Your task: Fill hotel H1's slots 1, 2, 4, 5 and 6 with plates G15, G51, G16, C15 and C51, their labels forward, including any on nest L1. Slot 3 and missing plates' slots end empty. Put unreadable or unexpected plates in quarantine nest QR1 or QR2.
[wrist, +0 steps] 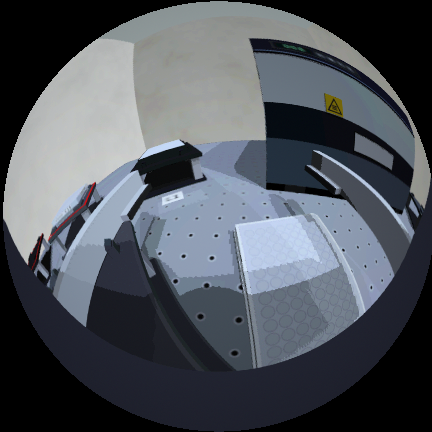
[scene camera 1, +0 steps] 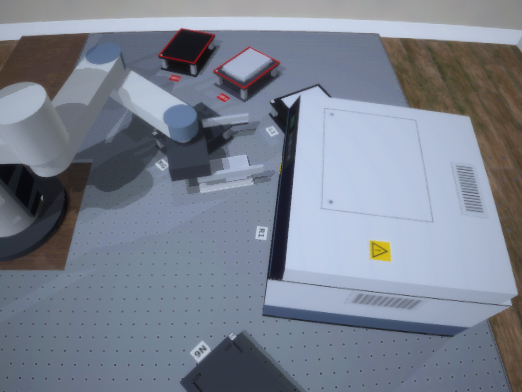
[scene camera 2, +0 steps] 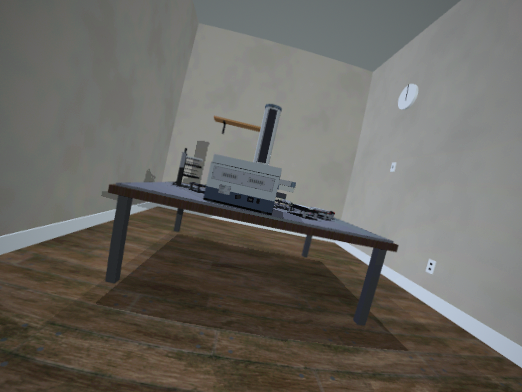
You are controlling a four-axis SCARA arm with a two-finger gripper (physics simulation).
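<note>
My gripper is open, its two pale fingers wide apart and nothing between them. A pale plate with round wells lies low near the lower finger in scene camera 1, beside a dark nest. I see no readable label on it. Nest L1, partly hidden by the machine in scene camera 1, bears a white plate. One red-rimmed nest bears a white plate; the other is bare. The hotel stands at the left; its contents are too small to read.
A large white machine stands right of the gripper. A dark nest lies at the front edge of scene camera 1. The arm's base is at the left. More low nests stand right of the machine.
</note>
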